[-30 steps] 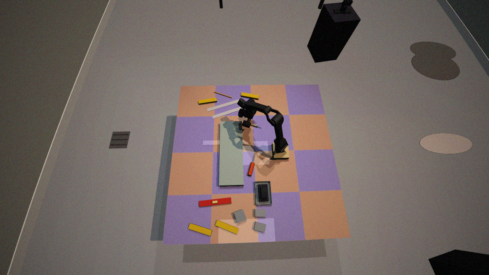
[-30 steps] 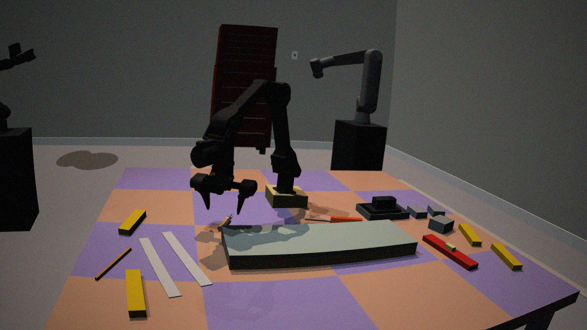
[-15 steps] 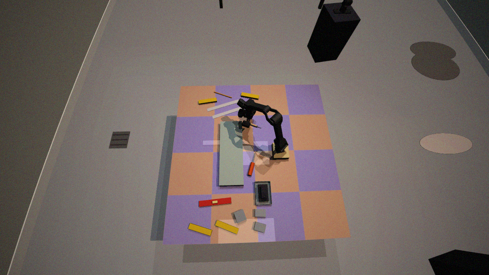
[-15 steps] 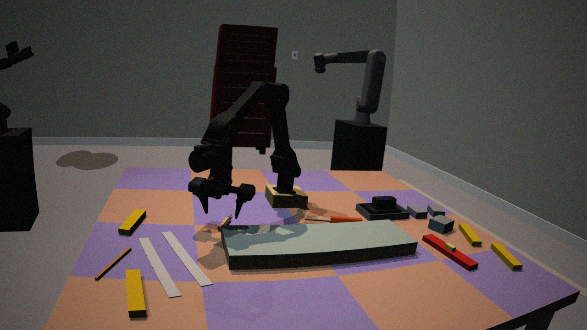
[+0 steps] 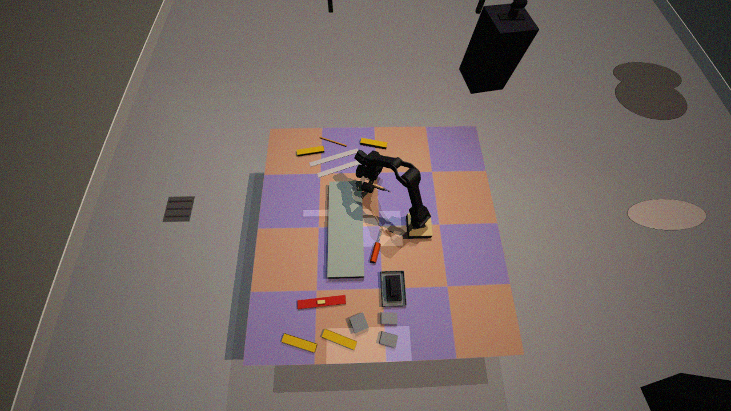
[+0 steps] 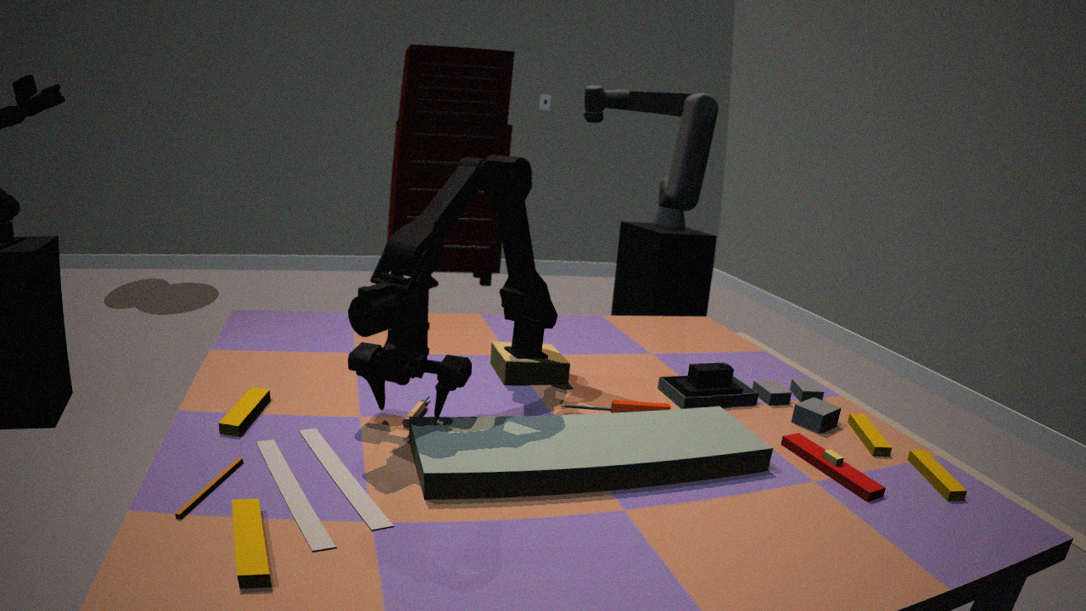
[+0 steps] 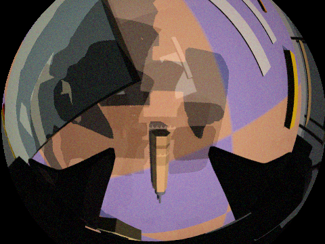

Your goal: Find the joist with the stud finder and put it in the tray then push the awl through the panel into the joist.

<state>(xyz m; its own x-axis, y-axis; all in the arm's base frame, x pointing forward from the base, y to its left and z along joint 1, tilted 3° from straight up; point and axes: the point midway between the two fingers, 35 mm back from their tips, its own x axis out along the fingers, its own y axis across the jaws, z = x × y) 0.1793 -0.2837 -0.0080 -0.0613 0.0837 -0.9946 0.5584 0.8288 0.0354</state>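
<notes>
My gripper tip is now 5 cm past the awl, 3 cm to the right of it and 1 cm above it. From my gripper tip the other things lie so: stud finder: 59 cm to the left, 3 cm ahead, 3 cm above; pencil: 33 cm to the right, 17 cm ahead, 1 cm below; tray: 58 cm to the left, 3 cm ahead.
</notes>
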